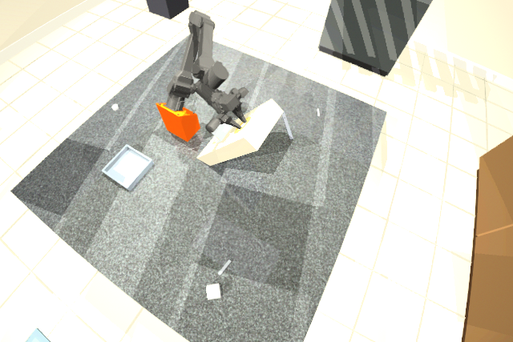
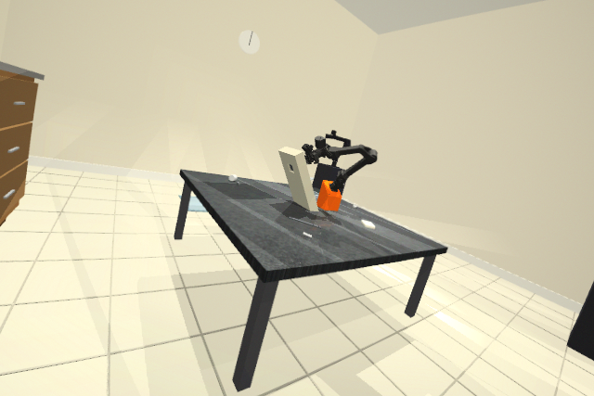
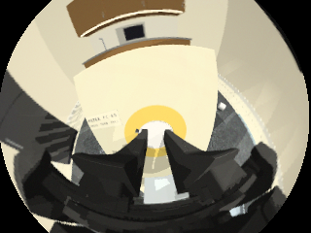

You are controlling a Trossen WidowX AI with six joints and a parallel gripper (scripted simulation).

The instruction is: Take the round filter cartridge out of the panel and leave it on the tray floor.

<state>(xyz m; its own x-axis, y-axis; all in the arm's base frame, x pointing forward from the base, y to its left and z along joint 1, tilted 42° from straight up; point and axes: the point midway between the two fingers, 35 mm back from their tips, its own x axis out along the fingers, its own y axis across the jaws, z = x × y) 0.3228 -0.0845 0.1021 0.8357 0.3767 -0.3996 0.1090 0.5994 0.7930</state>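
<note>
My gripper tip is now 1 cm short of the white round filter cartridge and 1 cm above it. From my gripper tip the other things lie so: short rod 16 cm ahead, 40 cm to the right, 25 cm below; then cream service panel 4 cm behind, 8 cm below; then peg 17 cm ahead, 44 cm to the left, 25 cm below.
</note>
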